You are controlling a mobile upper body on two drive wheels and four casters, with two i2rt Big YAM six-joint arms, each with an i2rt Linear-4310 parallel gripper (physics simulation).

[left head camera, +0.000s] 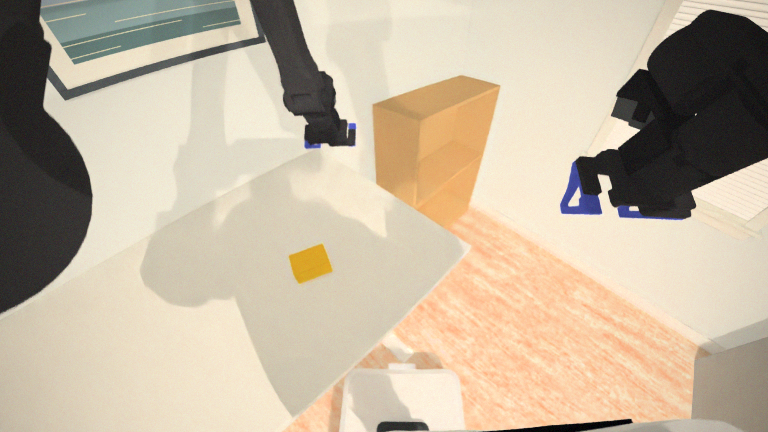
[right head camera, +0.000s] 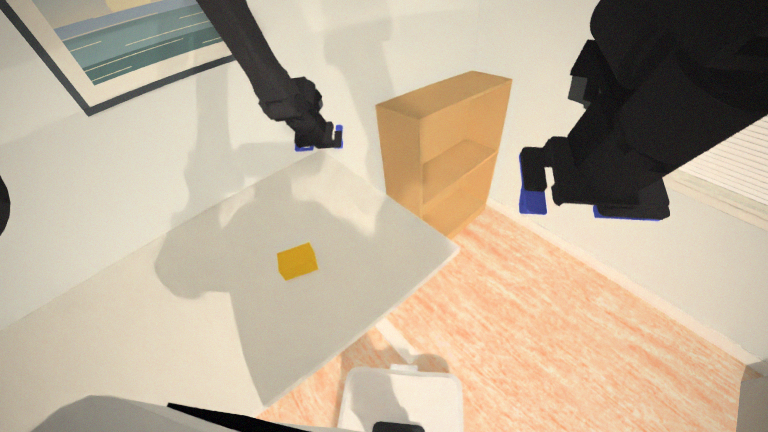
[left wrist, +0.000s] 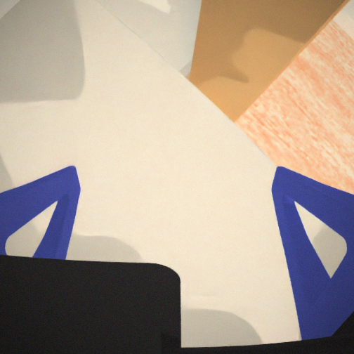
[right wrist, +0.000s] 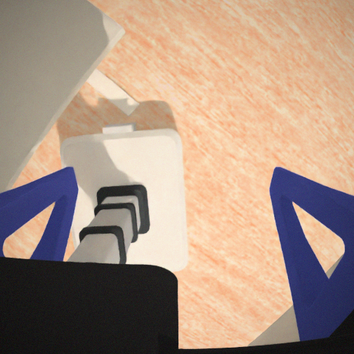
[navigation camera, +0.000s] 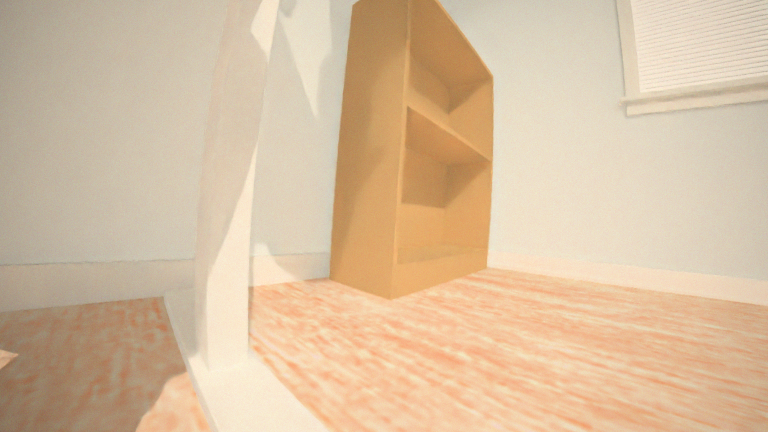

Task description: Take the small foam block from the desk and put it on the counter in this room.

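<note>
The small foam block is yellow and lies on the pale desk, inside the arms' shadow. My left gripper is open and empty, with bare desk top between its blue fingers in the left wrist view. It appears near the desk's far corner, beyond the block, which does not show in that view. My right gripper is open and empty, off to the right of the desk. I cannot clearly identify the counter.
A wooden bookcase stands close by the desk's far edge. A desk leg stands at the left. A grey-brown surface shows at lower right. The white robot base is beside the desk.
</note>
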